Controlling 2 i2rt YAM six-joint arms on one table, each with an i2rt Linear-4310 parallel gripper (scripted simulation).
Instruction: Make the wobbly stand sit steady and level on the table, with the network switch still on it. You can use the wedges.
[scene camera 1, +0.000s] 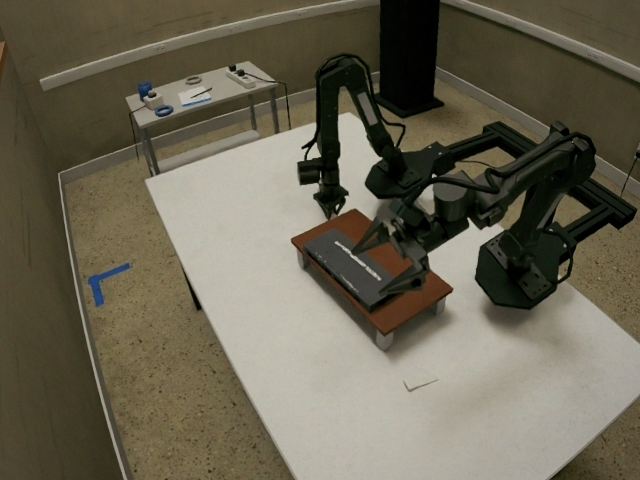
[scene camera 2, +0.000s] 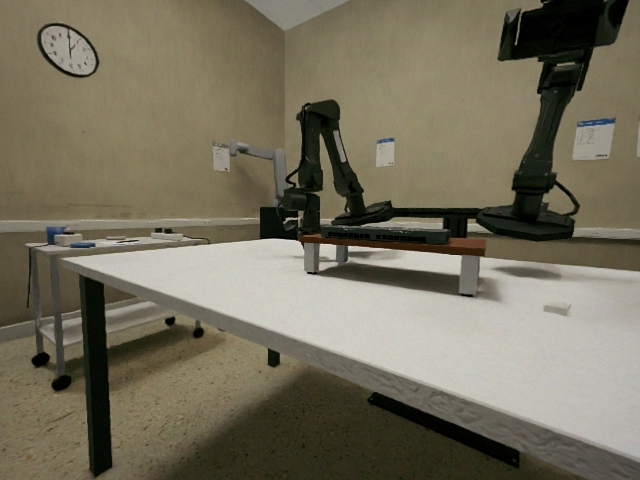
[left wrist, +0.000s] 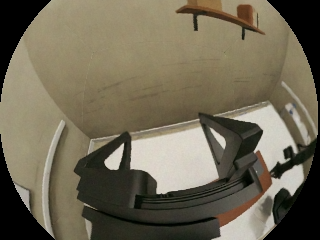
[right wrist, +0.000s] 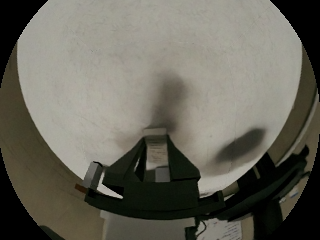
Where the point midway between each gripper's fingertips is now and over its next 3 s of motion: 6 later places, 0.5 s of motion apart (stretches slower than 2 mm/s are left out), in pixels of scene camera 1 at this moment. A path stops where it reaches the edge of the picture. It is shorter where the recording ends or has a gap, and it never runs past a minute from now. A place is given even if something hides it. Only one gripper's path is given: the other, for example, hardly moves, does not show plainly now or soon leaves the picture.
My right gripper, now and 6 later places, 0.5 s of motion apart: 331, 217; 332, 219; 332, 219; 331, 215; 330, 206; 331, 205; 329, 210
